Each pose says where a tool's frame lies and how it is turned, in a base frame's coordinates. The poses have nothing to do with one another.
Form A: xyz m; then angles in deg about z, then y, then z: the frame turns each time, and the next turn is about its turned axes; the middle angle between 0 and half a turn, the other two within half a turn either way.
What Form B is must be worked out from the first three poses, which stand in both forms.
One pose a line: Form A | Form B
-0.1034 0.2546 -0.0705 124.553 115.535 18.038 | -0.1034 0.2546 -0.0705 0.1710 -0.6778 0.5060 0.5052
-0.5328 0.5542 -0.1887 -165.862 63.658 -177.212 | -0.5328 0.5542 -0.1887 0.8404 0.0522 -0.5248 0.1250
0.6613 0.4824 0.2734 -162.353 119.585 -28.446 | 0.6613 0.4824 0.2734 0.0473 -0.7952 -0.3383 0.5009
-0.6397 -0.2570 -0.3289 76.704 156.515 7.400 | -0.6397 -0.2570 -0.3289 0.1511 -0.5567 0.8054 0.1363
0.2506 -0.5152 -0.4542 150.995 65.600 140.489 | 0.2506 -0.5152 -0.4542 0.6947 0.0496 -0.5394 -0.4732
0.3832 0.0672 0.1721 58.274 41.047 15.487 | 0.3832 0.0672 0.1721 0.7491 -0.1279 0.3264 0.5621
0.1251 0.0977 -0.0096 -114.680 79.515 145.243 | 0.1251 0.0977 -0.0096 0.7416 0.4902 -0.4108 0.2026
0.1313 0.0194 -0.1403 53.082 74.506 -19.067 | 0.1313 0.0194 -0.1403 0.7612 -0.3564 0.4893 0.2328
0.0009 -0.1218 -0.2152 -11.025 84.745 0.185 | 0.0009 -0.1218 -0.2152 0.7355 0.0658 0.6707 -0.0698
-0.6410 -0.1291 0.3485 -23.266 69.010 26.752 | -0.6410 -0.1291 0.3485 0.8237 0.2395 0.5134 0.0251
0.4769 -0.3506 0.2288 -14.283 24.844 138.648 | 0.4769 -0.3506 0.2288 0.4557 0.2091 0.0503 0.8637
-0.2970 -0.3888 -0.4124 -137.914 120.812 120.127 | -0.2970 -0.3888 -0.4124 0.4879 0.6756 -0.5475 -0.0763
